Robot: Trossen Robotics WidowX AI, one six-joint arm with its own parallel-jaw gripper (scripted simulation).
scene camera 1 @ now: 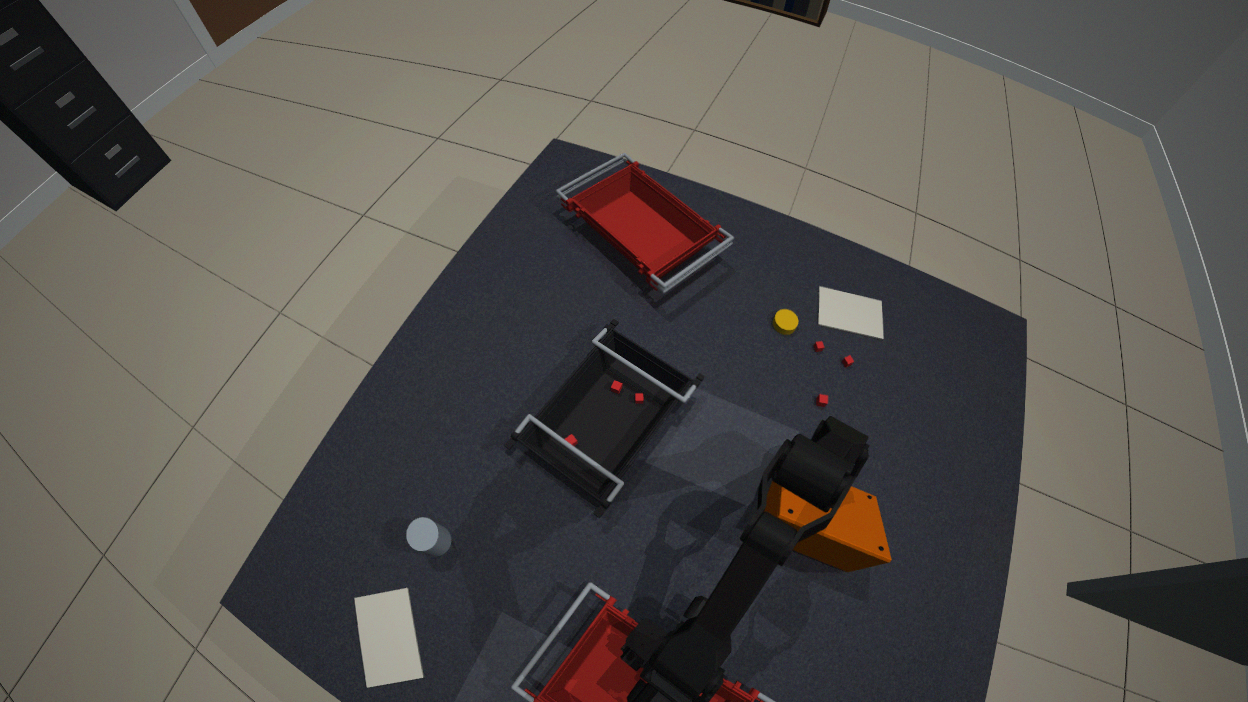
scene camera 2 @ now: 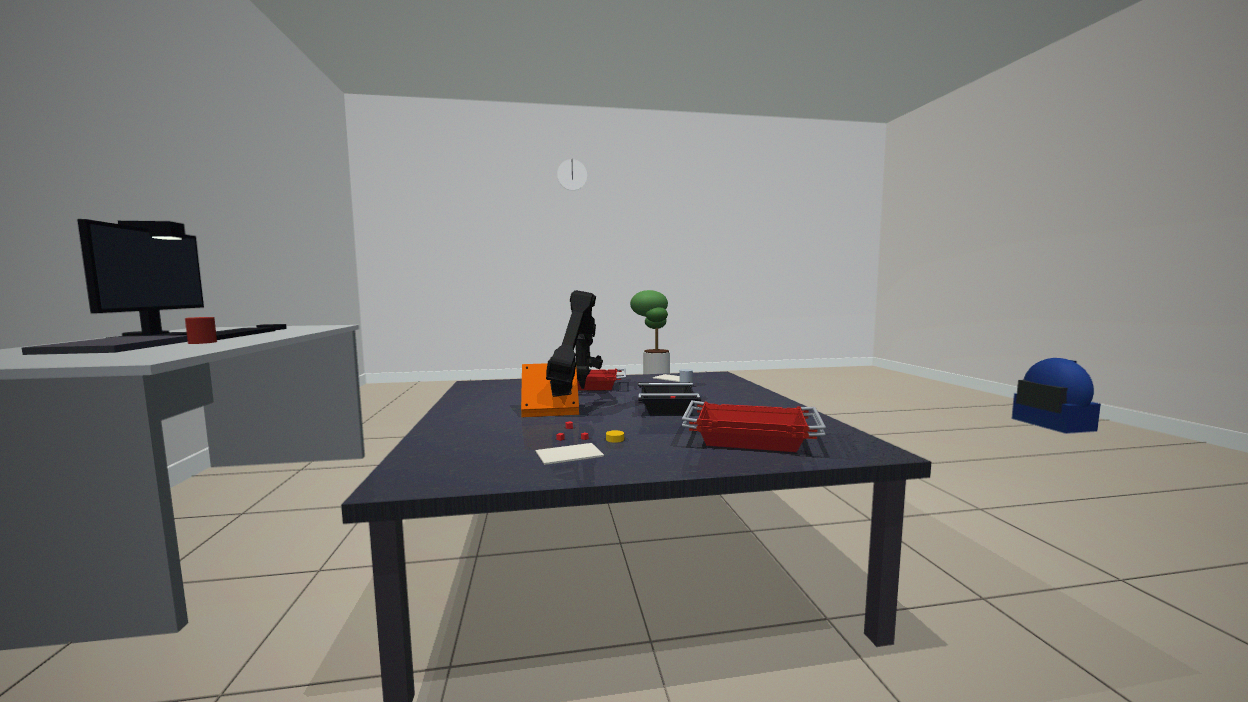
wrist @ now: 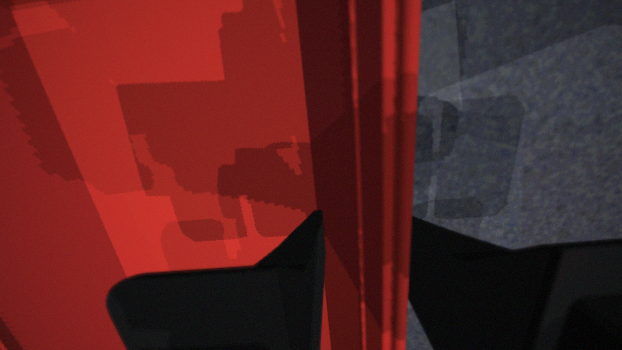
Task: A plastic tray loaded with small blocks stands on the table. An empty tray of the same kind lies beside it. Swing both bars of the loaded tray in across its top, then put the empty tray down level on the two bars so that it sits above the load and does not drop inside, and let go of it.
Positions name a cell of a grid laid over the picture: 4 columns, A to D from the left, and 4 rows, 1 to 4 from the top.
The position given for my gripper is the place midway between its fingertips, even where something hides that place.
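You can find my gripper (wrist: C3) in the wrist view, and there's a red tray (wrist: A2) in that one too. I can also see a grey cylinder (scene camera 1: B4), but in the wrist view the cylinder is out of frame.
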